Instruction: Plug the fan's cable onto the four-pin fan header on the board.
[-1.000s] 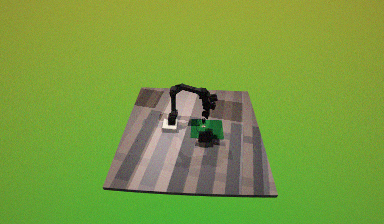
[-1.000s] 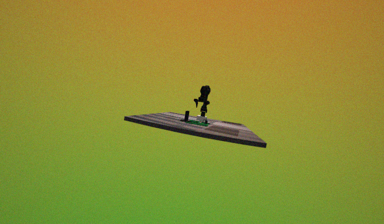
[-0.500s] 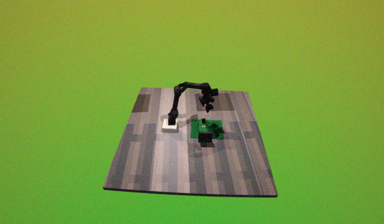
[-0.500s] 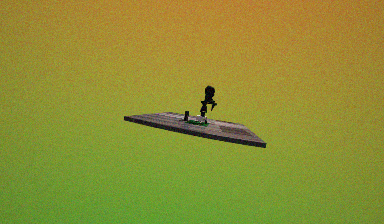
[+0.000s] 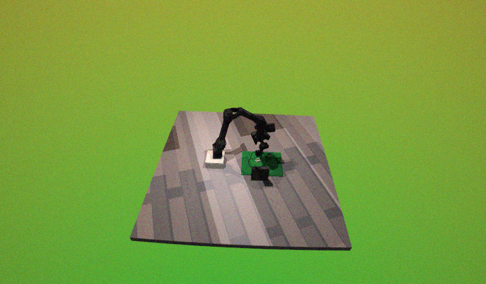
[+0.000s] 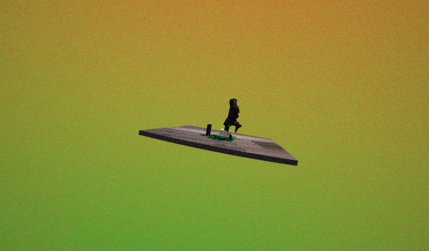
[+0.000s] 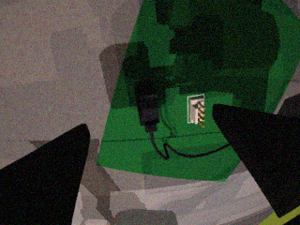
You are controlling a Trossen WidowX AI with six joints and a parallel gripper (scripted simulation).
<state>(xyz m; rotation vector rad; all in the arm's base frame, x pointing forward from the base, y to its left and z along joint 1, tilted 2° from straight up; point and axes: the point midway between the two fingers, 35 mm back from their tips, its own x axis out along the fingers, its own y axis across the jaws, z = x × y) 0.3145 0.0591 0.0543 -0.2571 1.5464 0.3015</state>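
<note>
The fan plug is 50 mm below my gripper tip. Round my gripper tip: black fan 20 mm behind, 240 mm to the right, 10 mm below; four-pin header 10 mm behind, 70 mm to the right, 70 mm below; green board 20 mm ahead, 90 mm to the right, 80 mm below.
</note>
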